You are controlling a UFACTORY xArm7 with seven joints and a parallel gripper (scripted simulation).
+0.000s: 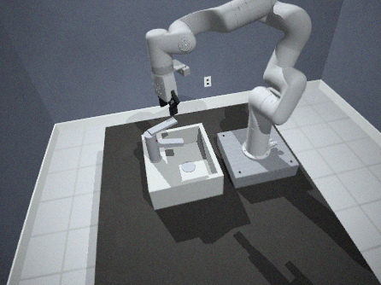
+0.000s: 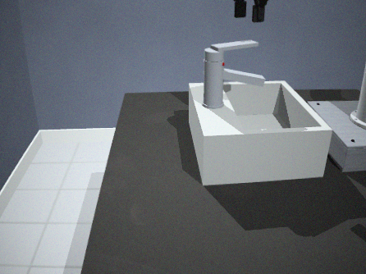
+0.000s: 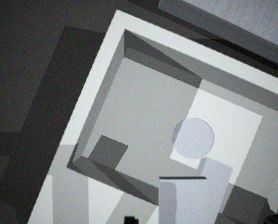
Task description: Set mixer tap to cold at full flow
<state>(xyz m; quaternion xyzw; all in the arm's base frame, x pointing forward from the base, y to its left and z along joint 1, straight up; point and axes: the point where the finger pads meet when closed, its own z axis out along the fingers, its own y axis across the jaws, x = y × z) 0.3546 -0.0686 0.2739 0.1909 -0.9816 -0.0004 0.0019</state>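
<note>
The flat lever lies 8 cm below my hand, 4 cm ahead of it and 1 cm to the left of it. Also, from my hand: white sink basin: 31 cm below, 4 cm to the left, 3 cm behind; then grey mixer tap: 12 cm below, 6 cm ahead, 2 cm to the left.
</note>
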